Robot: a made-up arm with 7 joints.
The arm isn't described. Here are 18 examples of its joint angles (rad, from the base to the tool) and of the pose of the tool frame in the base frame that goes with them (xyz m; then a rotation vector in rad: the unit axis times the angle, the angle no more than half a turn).
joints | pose
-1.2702 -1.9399 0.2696 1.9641 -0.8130 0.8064 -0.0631 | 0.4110 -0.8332 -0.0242 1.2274 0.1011 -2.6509
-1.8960 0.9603 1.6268 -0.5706 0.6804 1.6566 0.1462 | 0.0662 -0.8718 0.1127 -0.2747 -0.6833 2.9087
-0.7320 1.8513 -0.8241 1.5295 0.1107 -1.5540 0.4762 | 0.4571 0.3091 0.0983 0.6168 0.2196 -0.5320
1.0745 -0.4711 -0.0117 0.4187 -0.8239 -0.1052 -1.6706 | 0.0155 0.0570 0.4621 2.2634 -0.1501 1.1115
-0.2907 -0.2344 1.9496 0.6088 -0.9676 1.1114 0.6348 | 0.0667 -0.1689 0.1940 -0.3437 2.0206 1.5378
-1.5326 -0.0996 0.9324 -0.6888 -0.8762 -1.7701 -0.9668 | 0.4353 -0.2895 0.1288 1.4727 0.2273 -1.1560
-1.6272 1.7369 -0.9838 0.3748 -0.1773 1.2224 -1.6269 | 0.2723 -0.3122 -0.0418 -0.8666 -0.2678 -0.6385
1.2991 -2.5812 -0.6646 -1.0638 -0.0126 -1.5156 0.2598 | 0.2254 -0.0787 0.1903 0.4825 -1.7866 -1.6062
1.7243 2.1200 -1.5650 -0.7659 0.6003 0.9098 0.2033 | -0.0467 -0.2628 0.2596 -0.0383 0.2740 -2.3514
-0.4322 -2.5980 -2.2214 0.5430 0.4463 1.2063 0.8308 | 0.8808 0.0708 0.3129 2.2162 0.8478 -1.2918
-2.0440 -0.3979 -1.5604 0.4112 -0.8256 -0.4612 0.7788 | 0.4345 -0.2319 0.3190 -0.6444 -2.1010 1.6627
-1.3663 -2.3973 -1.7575 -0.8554 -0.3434 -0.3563 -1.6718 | 0.2622 -0.3330 0.1935 -2.3652 1.3097 -0.4209
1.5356 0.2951 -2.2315 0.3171 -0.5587 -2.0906 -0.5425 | -0.2460 -0.0761 0.1178 -1.2983 -0.2152 -0.3089
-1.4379 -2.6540 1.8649 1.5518 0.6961 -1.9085 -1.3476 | 0.0606 -0.0529 0.6883 2.0258 -1.5680 0.6015
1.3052 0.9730 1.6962 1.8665 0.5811 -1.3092 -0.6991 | 0.6234 0.3989 0.1308 1.3274 0.7358 -1.7880
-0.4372 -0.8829 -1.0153 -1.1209 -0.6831 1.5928 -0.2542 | 0.4093 -0.2778 0.0295 1.4548 -0.8090 1.9158
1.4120 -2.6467 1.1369 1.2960 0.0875 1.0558 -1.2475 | 0.5874 0.0961 0.3282 0.8325 0.3792 -2.0751
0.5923 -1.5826 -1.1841 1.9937 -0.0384 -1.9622 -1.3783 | 0.3768 0.7699 0.2607 0.8615 -0.9079 0.6241
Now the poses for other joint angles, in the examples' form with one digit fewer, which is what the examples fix.
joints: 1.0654 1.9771 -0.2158 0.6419 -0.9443 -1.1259 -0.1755
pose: 0.000 0.223 0.012 0.303 0.317 0.372
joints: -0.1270 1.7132 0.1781 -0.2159 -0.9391 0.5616 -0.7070
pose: 0.621 0.001 0.176 0.402 1.370 -1.733
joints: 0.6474 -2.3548 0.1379 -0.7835 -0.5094 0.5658 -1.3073
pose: 0.071 -0.011 0.437 2.177 0.180 -0.016
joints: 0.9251 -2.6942 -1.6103 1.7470 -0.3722 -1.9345 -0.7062
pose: -0.241 0.649 0.424 1.770 -0.027 0.800
